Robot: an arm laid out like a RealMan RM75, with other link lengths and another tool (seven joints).
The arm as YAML. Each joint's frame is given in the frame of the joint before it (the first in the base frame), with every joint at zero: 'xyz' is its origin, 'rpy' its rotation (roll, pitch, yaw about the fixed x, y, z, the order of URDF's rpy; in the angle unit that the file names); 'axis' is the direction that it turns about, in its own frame. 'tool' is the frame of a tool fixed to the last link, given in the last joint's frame.
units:
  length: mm
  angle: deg
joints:
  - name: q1
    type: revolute
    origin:
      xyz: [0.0, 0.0, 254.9]
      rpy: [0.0, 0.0, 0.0]
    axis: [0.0, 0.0, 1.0]
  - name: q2
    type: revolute
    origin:
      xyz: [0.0, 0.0, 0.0]
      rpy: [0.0, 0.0, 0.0]
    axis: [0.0, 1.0, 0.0]
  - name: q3
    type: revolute
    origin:
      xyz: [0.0, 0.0, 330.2]
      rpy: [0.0, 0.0, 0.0]
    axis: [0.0, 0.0, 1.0]
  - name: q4
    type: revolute
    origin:
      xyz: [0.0, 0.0, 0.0]
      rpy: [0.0, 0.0, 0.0]
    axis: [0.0, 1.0, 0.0]
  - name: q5
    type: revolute
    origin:
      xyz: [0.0, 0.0, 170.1]
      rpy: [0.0, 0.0, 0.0]
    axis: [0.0, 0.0, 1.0]
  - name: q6
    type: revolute
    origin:
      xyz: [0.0, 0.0, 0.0]
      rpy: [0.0, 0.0, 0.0]
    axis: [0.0, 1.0, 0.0]
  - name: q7
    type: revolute
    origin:
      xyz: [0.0, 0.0, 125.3]
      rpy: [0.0, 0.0, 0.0]
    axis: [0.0, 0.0, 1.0]
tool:
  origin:
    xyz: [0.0, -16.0, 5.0]
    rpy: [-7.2, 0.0, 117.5]
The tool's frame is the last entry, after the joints.
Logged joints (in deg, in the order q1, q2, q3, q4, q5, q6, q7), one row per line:
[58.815, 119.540, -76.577, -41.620, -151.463, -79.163, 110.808]
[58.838, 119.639, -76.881, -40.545, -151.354, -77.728, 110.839]
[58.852, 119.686, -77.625, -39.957, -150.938, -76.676, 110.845]
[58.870, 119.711, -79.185, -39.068, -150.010, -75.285, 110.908]
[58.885, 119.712, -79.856, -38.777, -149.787, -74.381, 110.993]
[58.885, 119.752, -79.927, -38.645, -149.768, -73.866, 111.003]
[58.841, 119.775, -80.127, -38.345, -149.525, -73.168, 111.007]
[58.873, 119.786, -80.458, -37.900, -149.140, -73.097, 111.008]
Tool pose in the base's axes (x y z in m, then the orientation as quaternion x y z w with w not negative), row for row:
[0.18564, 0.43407, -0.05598, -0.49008, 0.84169, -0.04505, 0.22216]
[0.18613, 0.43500, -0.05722, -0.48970, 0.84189, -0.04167, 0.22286]
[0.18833, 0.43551, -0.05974, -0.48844, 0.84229, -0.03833, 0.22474]
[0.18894, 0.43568, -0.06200, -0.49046, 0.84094, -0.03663, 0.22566]
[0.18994, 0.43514, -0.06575, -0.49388, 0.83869, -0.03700, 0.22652]
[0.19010, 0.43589, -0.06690, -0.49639, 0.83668, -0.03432, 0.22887]
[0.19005, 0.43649, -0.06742, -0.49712, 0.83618, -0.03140, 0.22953]
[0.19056, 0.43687, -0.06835, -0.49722, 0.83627, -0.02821, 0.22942]
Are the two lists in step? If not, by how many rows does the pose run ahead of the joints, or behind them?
The pose runs 1 row behind the joints: the pose in row i belongs to the joints in row i - 1.
